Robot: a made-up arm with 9 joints. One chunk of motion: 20 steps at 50 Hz.
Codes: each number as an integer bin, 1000 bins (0 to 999) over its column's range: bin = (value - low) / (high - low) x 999, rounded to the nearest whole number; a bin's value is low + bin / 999 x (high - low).
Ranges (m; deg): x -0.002..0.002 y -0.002..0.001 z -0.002..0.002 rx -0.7..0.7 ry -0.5..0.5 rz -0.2..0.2
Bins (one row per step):
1: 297 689 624 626 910 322
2: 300 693 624 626 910 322
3: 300 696 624 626 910 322
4: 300 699 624 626 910 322
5: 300 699 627 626 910 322
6: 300 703 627 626 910 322
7: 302 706 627 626 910 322
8: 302 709 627 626 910 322
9: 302 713 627 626 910 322
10: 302 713 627 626 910 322
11: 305 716 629 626 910 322
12: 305 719 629 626 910 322
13: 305 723 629 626 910 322
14: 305 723 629 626 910 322
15: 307 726 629 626 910 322
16: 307 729 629 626 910 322
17: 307 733 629 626 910 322
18: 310 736 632 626 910 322
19: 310 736 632 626 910 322
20: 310 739 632 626 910 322
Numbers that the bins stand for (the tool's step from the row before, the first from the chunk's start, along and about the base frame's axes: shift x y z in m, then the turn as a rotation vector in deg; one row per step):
1: -0.00081 0.00007 0.00050 0.177 0.411 -0.071
2: -0.00080 0.00008 0.00050 0.177 0.411 -0.071
3: -0.00080 0.00009 0.00050 0.177 0.411 -0.071
4: -0.00080 0.00010 0.00050 0.177 0.411 -0.071
5: -0.00080 0.00010 0.00051 0.177 0.411 -0.071
6: -0.00080 0.00011 0.00051 0.177 0.411 -0.071
7: -0.00079 0.00012 0.00051 0.177 0.411 -0.071
8: -0.00079 0.00013 0.00051 0.177 0.411 -0.071
9: -0.00079 0.00014 0.00051 0.177 0.411 -0.071
10: -0.00079 0.00014 0.00051 0.177 0.411 -0.071
11: -0.00078 0.00015 0.00052 0.177 0.411 -0.071
12: -0.00078 0.00016 0.00052 0.177 0.411 -0.071
13: -0.00078 0.00017 0.00052 0.177 0.411 -0.071
14: -0.00078 0.00017 0.00052 0.177 0.411 -0.071
15: -0.00077 0.00018 0.00052 0.177 0.411 -0.071
16: -0.00077 0.00019 0.00052 0.177 0.411 -0.071
17: -0.00077 0.00020 0.00052 0.177 0.411 -0.071
18: -0.00076 0.00021 0.00053 0.177 0.411 -0.071
19: -0.00076 0.00021 0.00053 0.177 0.411 -0.071
20: -0.00076 0.00022 0.00053 0.177 0.411 -0.071

